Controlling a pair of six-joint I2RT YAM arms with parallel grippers.
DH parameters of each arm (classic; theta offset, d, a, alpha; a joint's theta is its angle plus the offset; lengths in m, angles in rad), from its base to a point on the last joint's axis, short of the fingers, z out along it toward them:
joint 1: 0 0.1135 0.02 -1.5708
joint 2: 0 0 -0.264 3.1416
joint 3: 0.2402 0 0.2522 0
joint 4: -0.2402 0 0.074 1.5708
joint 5: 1.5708 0 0 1.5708
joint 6: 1.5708 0.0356 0 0
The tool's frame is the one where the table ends.
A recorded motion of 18 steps. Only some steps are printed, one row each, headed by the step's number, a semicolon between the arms.
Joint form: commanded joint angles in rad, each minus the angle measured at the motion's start. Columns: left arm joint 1, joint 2, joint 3, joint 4, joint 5, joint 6; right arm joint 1, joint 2, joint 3, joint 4, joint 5, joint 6.
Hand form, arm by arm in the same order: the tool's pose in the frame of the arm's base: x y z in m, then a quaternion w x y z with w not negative. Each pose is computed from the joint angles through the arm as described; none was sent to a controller.
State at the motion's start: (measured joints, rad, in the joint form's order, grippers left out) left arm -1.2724 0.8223 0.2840 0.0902 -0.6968 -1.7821; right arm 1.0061 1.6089 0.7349 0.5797 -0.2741 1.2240
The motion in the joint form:
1: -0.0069 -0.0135 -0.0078 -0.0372 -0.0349 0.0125; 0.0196 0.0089 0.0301 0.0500 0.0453 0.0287
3: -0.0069 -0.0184 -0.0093 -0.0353 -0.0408 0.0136; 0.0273 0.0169 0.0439 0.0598 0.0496 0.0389
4: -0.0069 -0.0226 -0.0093 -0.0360 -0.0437 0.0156; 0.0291 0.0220 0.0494 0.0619 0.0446 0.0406
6: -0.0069 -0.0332 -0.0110 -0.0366 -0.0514 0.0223; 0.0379 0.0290 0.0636 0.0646 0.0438 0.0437
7: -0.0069 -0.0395 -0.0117 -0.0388 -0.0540 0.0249; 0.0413 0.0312 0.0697 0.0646 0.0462 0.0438
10: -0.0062 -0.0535 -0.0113 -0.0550 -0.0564 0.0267; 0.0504 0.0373 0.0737 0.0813 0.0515 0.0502
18: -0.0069 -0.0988 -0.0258 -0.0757 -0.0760 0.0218; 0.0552 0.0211 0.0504 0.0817 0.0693 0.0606
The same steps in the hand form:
1: 0.0712 -0.1545 0.1854 0.32793 -0.37382 0.72932 -0.46990; 0.1718 0.2989 0.2082 0.17831 0.01716 0.77939 0.60039
3: 0.0712 -0.1539 0.1859 0.33011 -0.37507 0.72686 -0.47119; 0.1714 0.3031 0.2109 0.17749 0.01824 0.77465 0.60669
4: 0.0711 -0.1535 0.1865 0.33146 -0.37524 0.72567 -0.47194; 0.1714 0.3047 0.2112 0.17507 0.01643 0.77385 0.60847
6: 0.0710 -0.1523 0.1875 0.33543 -0.37511 0.72305 -0.47327; 0.1702 0.3088 0.2136 0.17302 0.01318 0.77084 0.61294
7: 0.0708 -0.1516 0.1880 0.33680 -0.37501 0.72206 -0.47389; 0.1699 0.3105 0.2148 0.17355 0.01237 0.76968 0.61426
10: 0.0705 -0.1498 0.1888 0.33846 -0.37493 0.72225 -0.47246; 0.1680 0.3133 0.2158 0.17340 0.01190 0.76520 0.61989
18: 0.0691 -0.1437 0.1886 0.34396 -0.38134 0.71452 -0.47511; 0.1645 0.3092 0.2139 0.17398 0.02027 0.76735 0.61685

